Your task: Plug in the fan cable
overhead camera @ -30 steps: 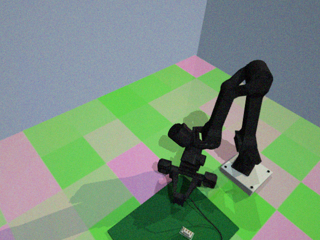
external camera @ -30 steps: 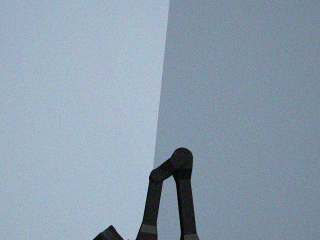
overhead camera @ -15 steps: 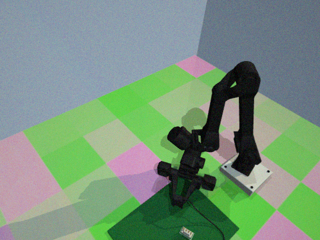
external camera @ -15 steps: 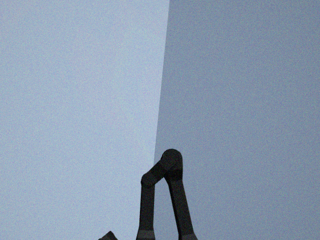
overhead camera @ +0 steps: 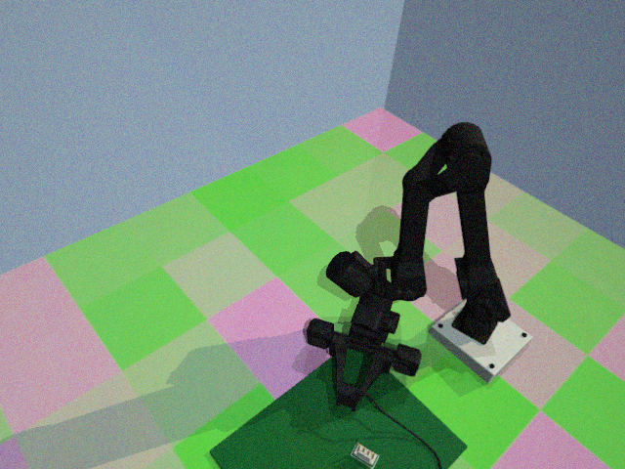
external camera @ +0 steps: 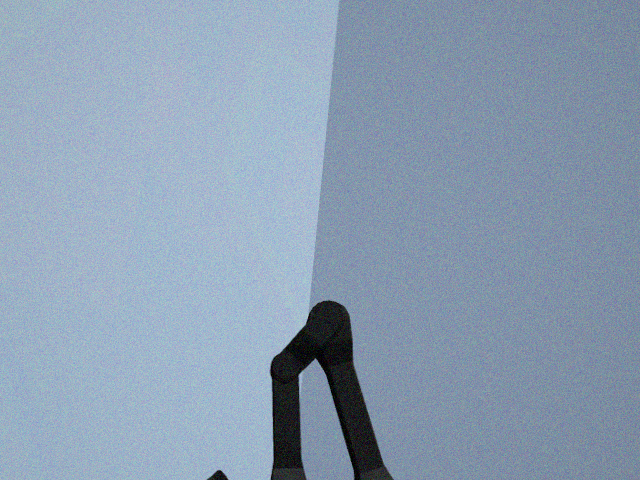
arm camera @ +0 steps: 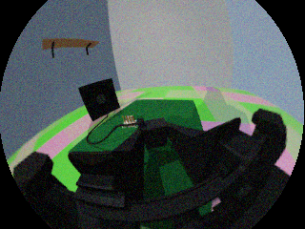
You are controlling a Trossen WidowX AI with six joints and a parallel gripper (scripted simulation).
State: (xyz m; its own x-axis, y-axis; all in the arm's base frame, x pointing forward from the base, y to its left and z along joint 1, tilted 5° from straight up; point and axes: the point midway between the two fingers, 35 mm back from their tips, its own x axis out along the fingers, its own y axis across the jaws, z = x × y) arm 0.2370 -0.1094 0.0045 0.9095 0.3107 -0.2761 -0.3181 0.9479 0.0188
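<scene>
Now: gripper tip 10 mm above the black plug. From my gripper tip the other things lie so: black fan (200 mm to the left, 110 mm ahead, 30 mm above); header (70 mm to the left, 50 mm ahead, 30 mm below); dark green board (60 mm ahead, 50 mm below, 30 mm to the left).
</scene>
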